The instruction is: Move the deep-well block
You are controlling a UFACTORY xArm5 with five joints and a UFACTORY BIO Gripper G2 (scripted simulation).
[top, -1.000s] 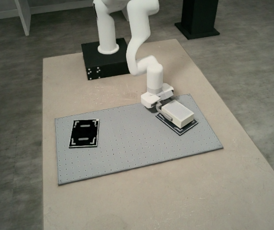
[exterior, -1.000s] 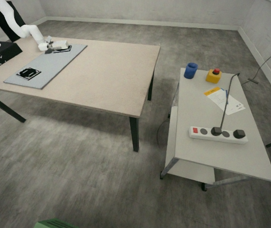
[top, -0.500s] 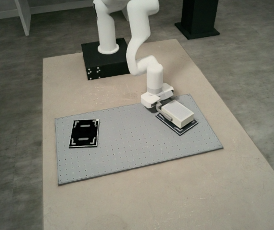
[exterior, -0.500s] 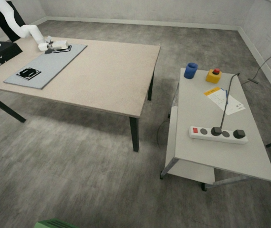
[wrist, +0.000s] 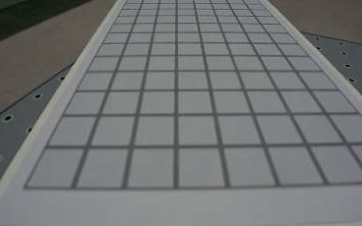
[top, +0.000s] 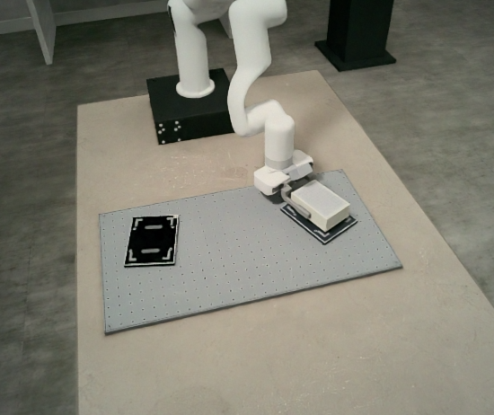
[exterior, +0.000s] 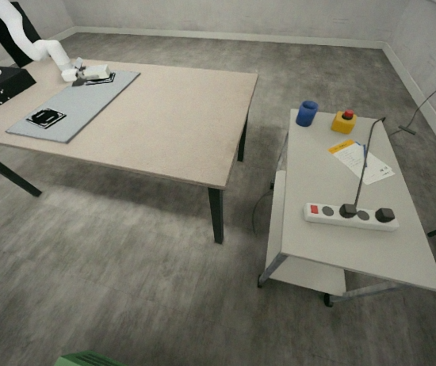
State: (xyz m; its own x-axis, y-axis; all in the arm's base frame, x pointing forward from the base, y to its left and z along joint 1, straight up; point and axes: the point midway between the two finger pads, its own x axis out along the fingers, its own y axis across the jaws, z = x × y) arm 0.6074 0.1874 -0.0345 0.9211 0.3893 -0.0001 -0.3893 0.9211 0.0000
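The white 96-well deep-well block lies 1 cm ahead of my hand.
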